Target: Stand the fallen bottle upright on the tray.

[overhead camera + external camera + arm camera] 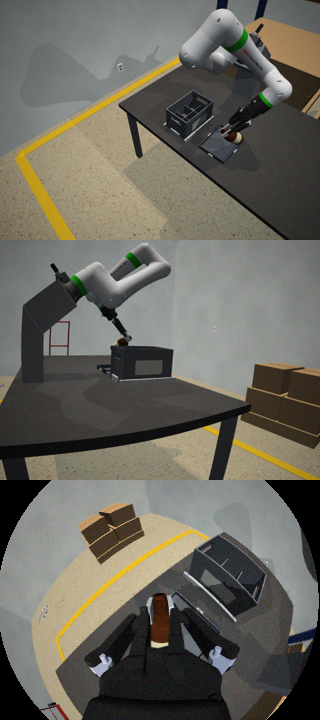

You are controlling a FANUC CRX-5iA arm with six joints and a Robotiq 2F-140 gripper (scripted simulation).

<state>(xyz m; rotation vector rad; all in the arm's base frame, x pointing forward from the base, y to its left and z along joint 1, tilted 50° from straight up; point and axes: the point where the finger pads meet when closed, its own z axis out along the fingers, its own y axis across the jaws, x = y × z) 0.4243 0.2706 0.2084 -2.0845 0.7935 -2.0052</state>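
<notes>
My gripper is now 30 mm past the brown bottle, 10 mm to the right of it and 50 mm above it. Round my hand: dark crate (20 mm ahead, 320 mm to the right, 130 mm below); dark tray (50 mm behind, 50 mm to the right, 210 mm below).
</notes>
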